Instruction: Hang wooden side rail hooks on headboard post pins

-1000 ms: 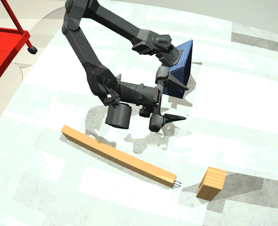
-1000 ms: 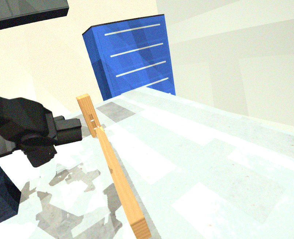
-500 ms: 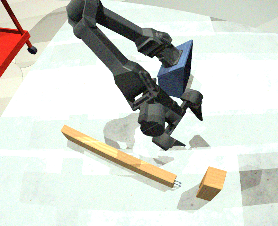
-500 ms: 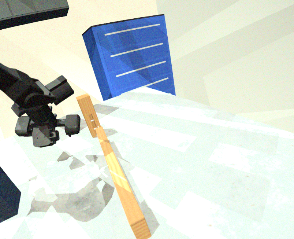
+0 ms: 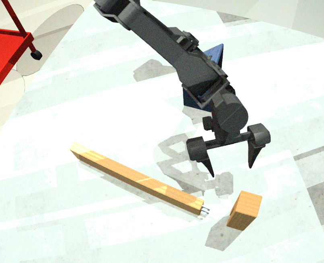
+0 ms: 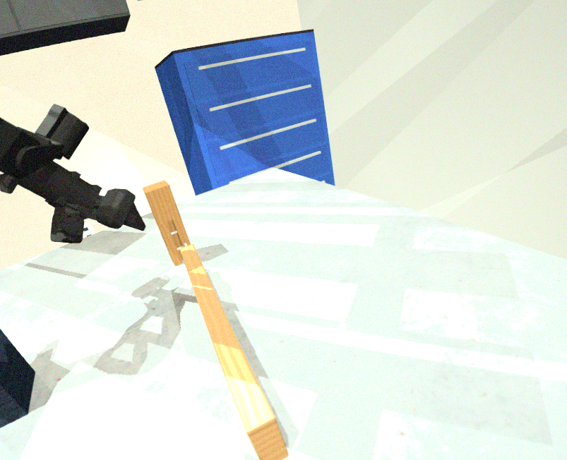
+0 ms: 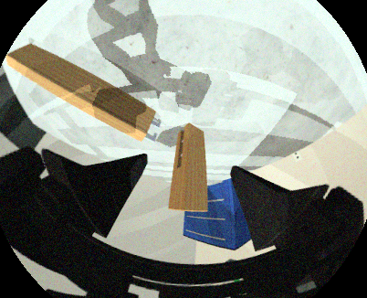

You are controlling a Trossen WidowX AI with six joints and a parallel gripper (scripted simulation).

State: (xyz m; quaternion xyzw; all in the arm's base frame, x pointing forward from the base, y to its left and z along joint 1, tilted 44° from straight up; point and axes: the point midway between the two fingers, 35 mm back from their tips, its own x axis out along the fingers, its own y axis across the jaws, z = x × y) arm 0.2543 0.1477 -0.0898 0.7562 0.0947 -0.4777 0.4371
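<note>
Now: the wooden headboard post 70 mm ahead of my gripper tip, 60 mm to the left of it and 50 mm below it.
</note>
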